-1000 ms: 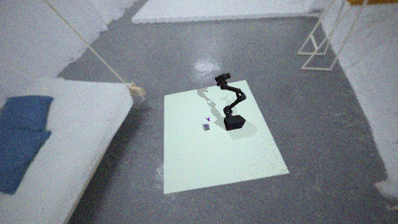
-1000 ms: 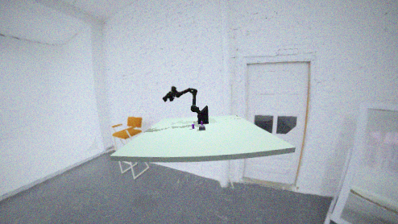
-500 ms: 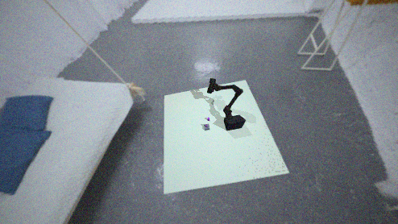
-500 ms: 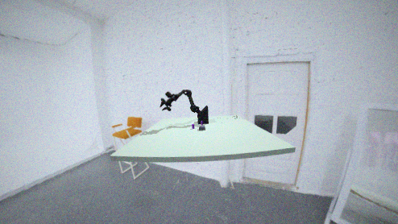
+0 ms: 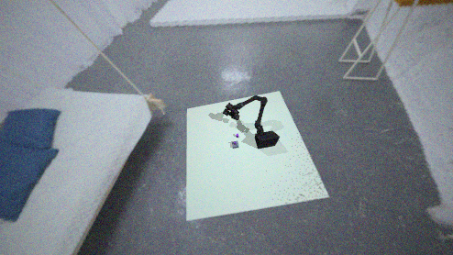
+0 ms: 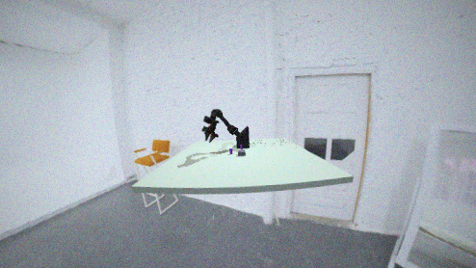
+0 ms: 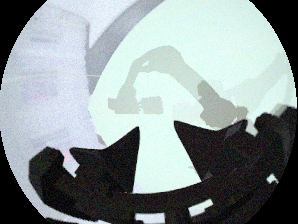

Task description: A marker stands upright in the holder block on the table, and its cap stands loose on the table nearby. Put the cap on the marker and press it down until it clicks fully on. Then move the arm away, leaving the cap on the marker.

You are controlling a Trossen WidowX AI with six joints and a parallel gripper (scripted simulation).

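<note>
My gripper tip is now 20 cm to the right of the purple cap, 11 cm above it and 5 cm past it. Also, from my gripper tip: holder block: 30 cm to the left, 12 cm below, 1 cm behind.
</note>
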